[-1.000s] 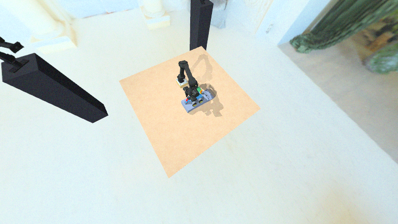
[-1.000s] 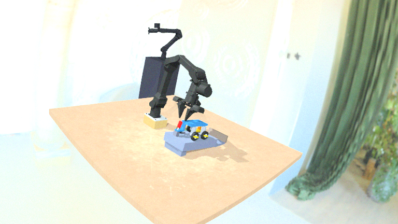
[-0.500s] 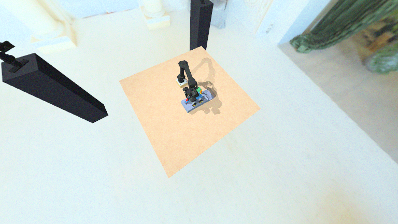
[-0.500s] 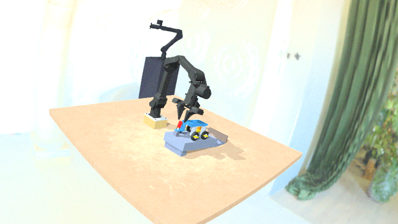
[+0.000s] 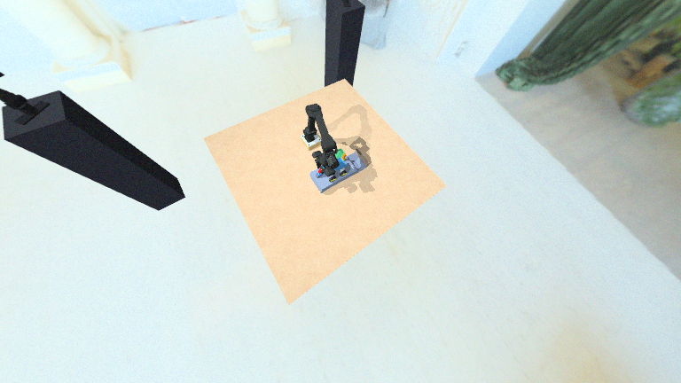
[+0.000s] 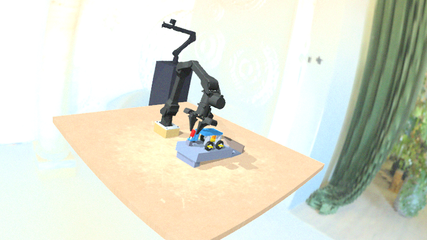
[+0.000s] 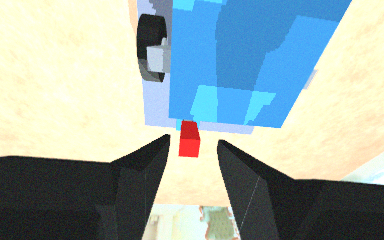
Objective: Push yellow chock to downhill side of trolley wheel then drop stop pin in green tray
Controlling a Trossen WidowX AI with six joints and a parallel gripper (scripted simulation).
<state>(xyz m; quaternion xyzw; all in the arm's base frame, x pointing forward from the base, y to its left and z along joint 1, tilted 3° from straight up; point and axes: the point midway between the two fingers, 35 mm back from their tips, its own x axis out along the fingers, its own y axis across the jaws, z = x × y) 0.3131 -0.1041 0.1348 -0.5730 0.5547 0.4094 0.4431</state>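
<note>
The red-headed stop pin lies 20 mm below my gripper tip. Round my gripper tip: blue-topped trolley: 100 mm to the left, 40 mm below, 20 mm ahead; then yellow chock: 200 mm to the left, 70 mm below, 30 mm behind; then grey ramp: 110 mm below, 100 mm to the left, 20 mm ahead.
</note>
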